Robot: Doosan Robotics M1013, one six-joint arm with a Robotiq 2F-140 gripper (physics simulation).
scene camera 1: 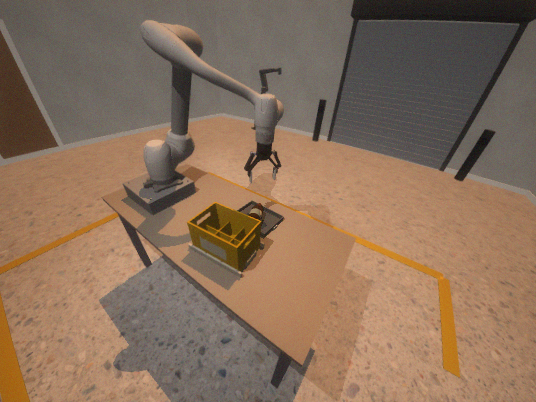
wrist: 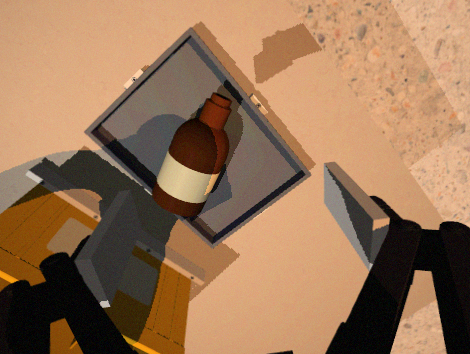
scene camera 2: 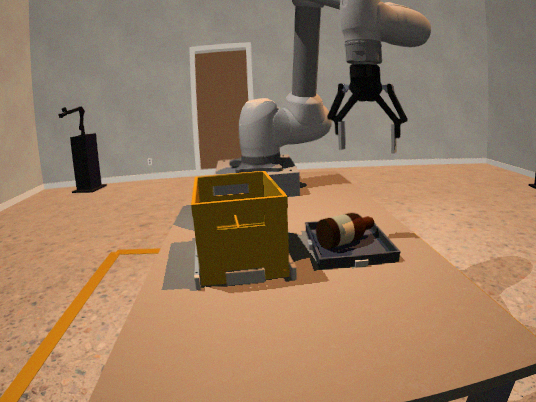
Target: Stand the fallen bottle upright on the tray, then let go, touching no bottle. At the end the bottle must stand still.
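Where they show: gripper, between the fingertips: (scene camera 1: pixel 262 180) (wrist: pixel 229 196) (scene camera 2: pixel 367 150); arm's base, origin of its link: (scene camera 1: pixel 164 181) (scene camera 2: pixel 261 166).
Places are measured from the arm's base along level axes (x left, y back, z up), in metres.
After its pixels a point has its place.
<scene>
The fallen brown bottle (scene camera 1: pixel 257 212) {x 0.284, y -0.616, z -0.022 m} (scene camera 2: pixel 344 230) {x 0.294, y -0.632, z -0.043 m} (wrist: pixel 185 175) {x 0.288, y -0.587, z -0.019 m} with a cream label lies on its side in the dark tray (scene camera 1: pixel 271 218) {x 0.370, y -0.648, z -0.092 m} (scene camera 2: pixel 340 261) {x 0.282, y -0.722, z -0.082 m} (wrist: pixel 255 175) {x 0.353, y -0.665, z -0.092 m}. Its base is at the tray side nearest the crate, and its neck points toward the opposite side, up and slightly right in the wrist view. Whether the base touches the rim I cannot tell. My gripper (scene camera 1: pixel 262 178) {x 0.356, y -0.567, z 0.138 m} (scene camera 2: pixel 368 149) {x 0.356, y -0.567, z 0.138 m} (wrist: pixel 229 196) {x 0.356, y -0.567, z 0.138 m} is open and empty, fingers pointing down, well above the tray and apart from the bottle. In scene camera 1 the crate hides part of the tray.
A tall yellow divided crate (scene camera 1: pixel 215 245) {x -0.037, y -0.706, z 0.016 m} (scene camera 2: pixel 240 240) {x 0.081, y -0.793, z -0.004 m} (wrist: pixel 30 220) {x 0.099, y -0.532, z -0.003 m} stands close beside the tray on the table (scene camera 1: pixel 300 280) {x 0.179, y -1.024, z -0.097 m} (scene camera 2: pixel 320 330) {x 0.242, y -0.963, z -0.097 m} (wrist: pixel 260 300) {x 0.236, y -0.896, z -0.097 m}. Pale strips run along the crate's foot. The arm's grey base (scene camera 1: pixel 160 192) {x -0.065, y -0.100, z -0.008 m} (scene camera 2: pixel 285 182) {x 0.105, y -0.114, z -0.042 m} stands at the table's far end.
</scene>
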